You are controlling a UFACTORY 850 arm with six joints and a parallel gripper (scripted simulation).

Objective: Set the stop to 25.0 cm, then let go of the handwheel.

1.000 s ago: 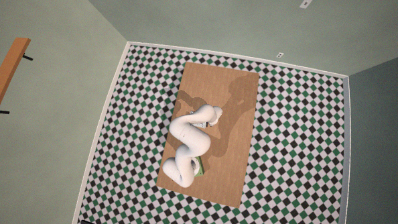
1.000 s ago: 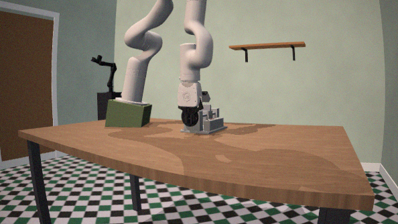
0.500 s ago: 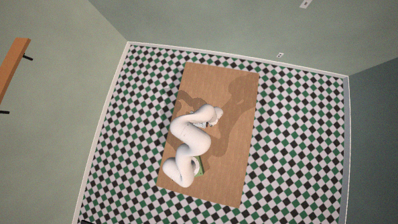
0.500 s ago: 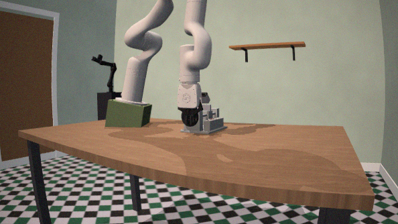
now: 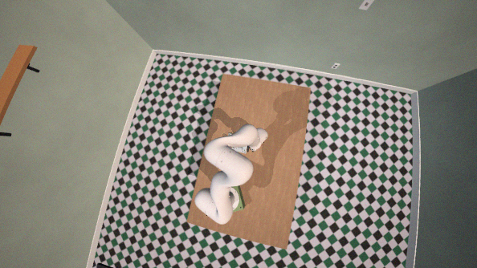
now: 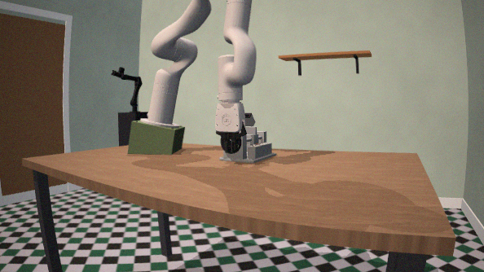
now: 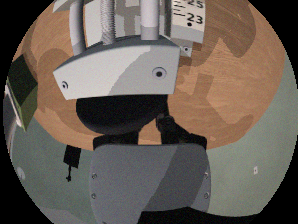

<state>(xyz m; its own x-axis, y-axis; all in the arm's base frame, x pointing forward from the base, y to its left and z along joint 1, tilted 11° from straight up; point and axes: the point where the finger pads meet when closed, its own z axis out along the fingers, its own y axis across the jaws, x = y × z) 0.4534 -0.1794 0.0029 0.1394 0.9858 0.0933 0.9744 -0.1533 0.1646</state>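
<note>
Right now the handwheel is 2 cm to the left of my hand.
</note>
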